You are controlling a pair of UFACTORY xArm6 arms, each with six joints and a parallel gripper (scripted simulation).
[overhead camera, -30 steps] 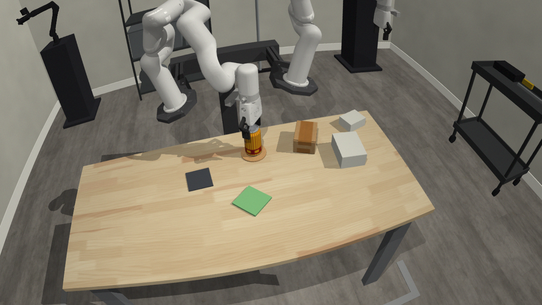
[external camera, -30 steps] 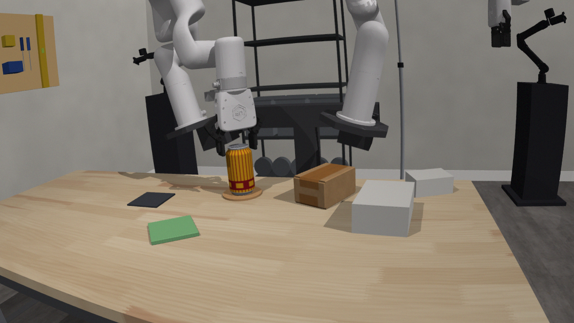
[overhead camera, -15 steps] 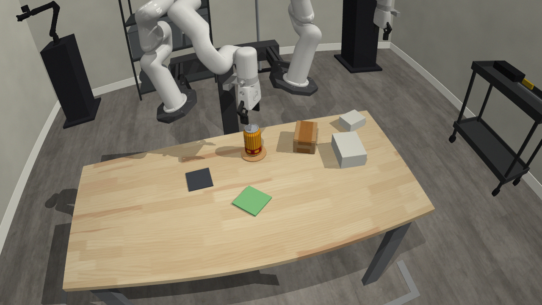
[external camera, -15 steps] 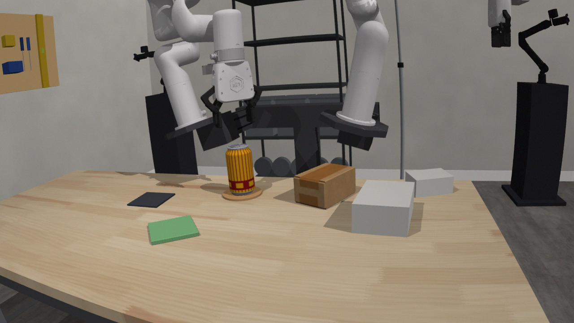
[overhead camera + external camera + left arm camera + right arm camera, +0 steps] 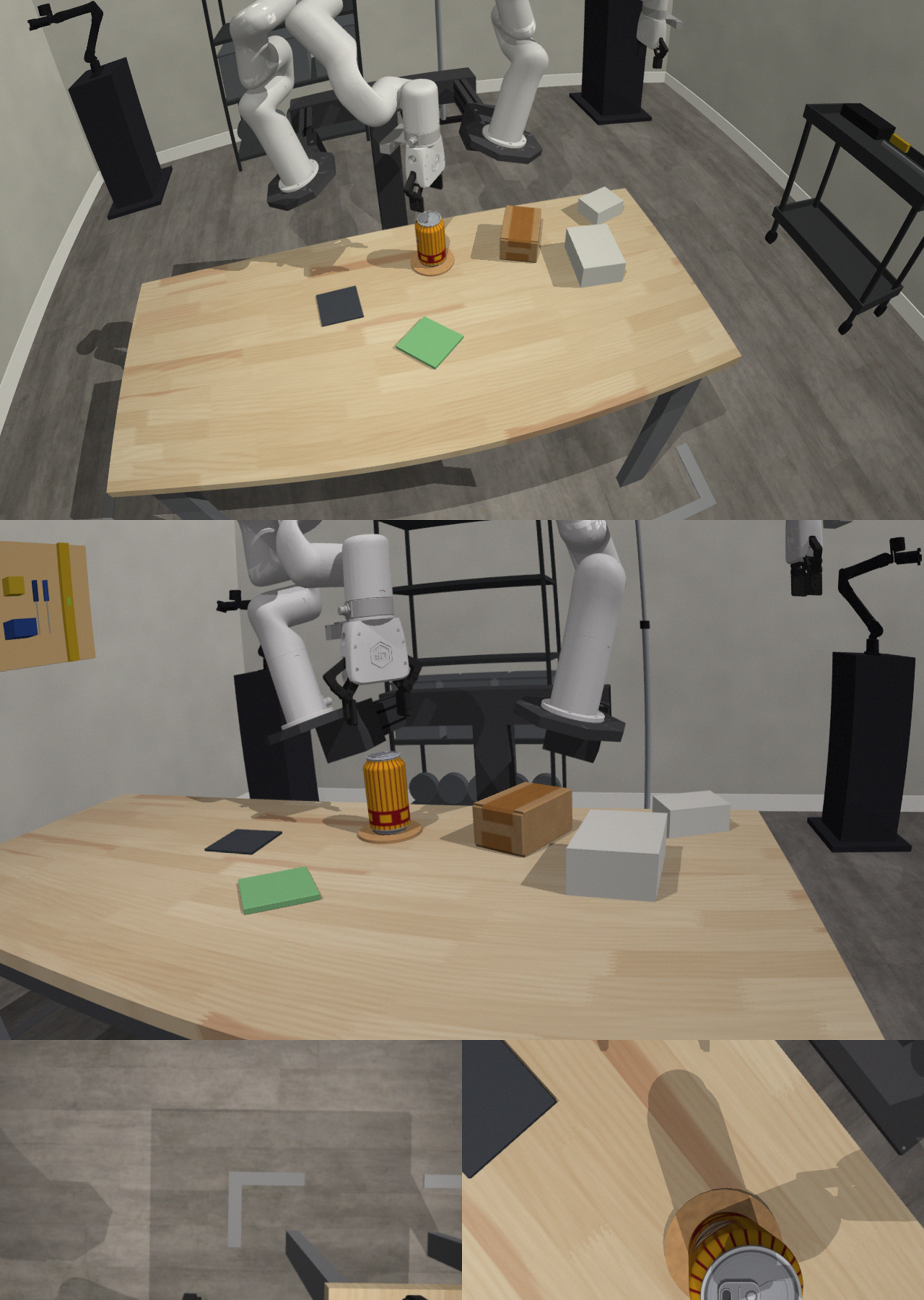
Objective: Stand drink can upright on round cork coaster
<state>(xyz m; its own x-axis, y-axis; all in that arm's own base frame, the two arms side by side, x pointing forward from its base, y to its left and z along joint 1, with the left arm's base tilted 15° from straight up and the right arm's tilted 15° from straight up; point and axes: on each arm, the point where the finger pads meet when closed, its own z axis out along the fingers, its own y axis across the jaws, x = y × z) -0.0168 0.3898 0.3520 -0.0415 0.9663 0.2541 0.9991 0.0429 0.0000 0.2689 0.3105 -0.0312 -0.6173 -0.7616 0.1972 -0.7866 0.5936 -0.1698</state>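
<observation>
Right now my right hand is 13 cm above the drink can. From my right hand the other things lie so: round cork coaster 19 cm below; then green square pad 25 cm ahead, 19 cm below, 7 cm to the right; then brown cardboard box 23 cm to the left, 16 cm below.
</observation>
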